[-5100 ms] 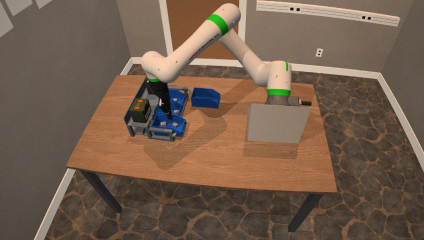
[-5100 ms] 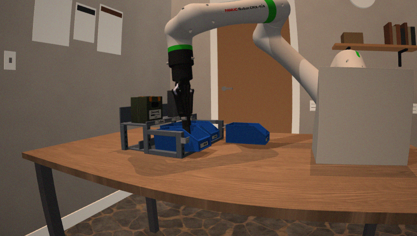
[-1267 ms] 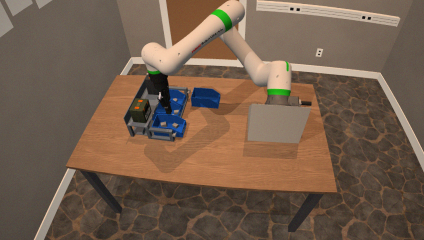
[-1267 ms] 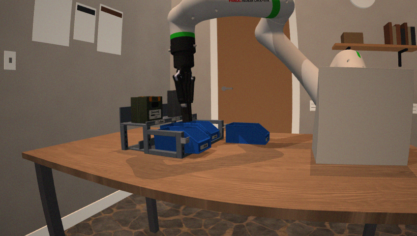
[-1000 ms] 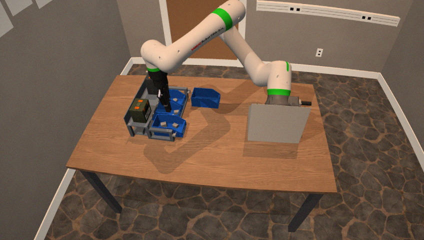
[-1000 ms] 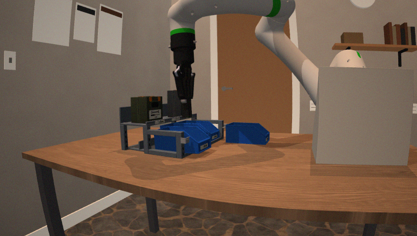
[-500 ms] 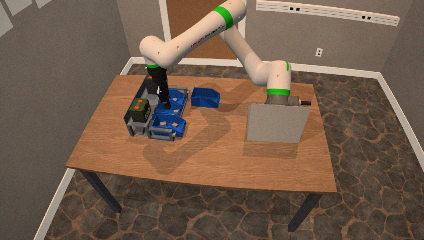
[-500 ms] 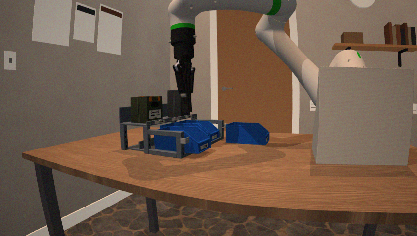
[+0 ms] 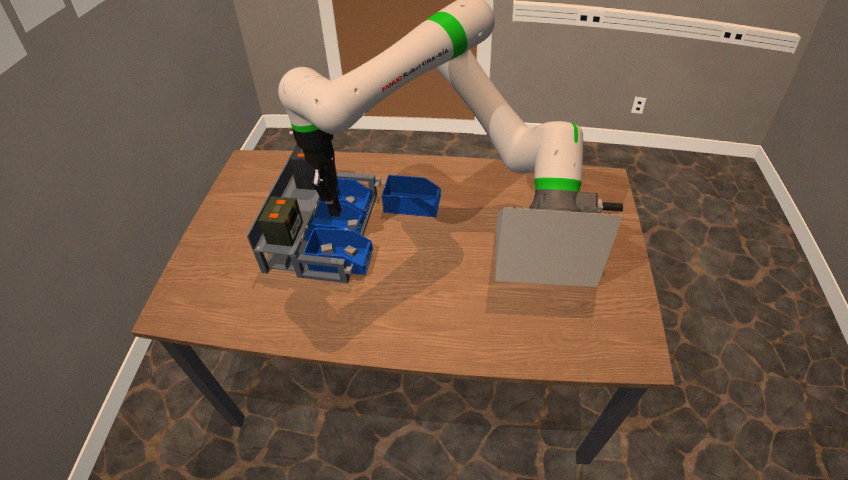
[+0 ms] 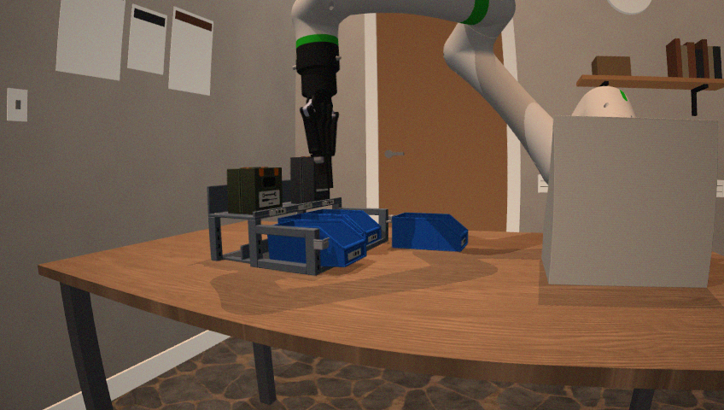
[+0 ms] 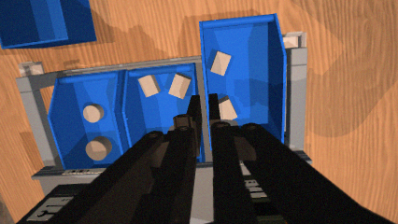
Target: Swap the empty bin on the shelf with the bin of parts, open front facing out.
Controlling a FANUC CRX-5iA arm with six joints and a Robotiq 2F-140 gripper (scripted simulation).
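Now: hand 160 mm above the tan part, 30 mm past it and 20 mm to the right of it. Also, from my hand: black box 190 mm to the right, 140 mm ahead, 20 mm below; then grey shelf 120 mm below, 80 mm ahead, 70 mm to the right.
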